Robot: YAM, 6 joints.
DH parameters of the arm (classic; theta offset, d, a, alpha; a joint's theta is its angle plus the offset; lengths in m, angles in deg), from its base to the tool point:
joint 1: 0 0.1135 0.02 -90
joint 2: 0 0 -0.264 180
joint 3: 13.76 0 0.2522 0
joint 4: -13.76 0 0.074 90
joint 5: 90 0 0 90
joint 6: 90 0.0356 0 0
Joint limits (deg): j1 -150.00..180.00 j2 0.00..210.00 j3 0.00..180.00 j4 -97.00..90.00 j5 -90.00..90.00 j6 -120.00..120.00
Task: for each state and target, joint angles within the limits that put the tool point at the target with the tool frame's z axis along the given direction. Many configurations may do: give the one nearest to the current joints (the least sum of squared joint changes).
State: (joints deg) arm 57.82 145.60 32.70 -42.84 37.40 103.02
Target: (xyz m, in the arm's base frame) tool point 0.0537 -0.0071 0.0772 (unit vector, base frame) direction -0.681 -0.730 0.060
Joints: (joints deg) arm 13.62 128.49 17.83 -73.45 33.30 103.02
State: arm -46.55 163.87 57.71 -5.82 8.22 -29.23
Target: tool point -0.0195 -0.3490 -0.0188 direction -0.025 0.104 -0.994
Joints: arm -93.02 136.81 69.07 -28.15 1.75 -29.23
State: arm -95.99 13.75 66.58 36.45 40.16 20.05
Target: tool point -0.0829 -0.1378 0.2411 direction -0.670 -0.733 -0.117
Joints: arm -117.86 33.86 18.65 8.27 14.47 20.05
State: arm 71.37 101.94 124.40 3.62 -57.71 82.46
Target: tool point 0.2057 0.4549 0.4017 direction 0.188 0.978 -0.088
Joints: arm 64.65 119.02 120.71 -6.91 -14.41 82.46
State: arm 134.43 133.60 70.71 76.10 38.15 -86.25
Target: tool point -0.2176 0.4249 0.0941 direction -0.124 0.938 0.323
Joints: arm 118.57 144.64 74.87 89.86 19.86 -86.25
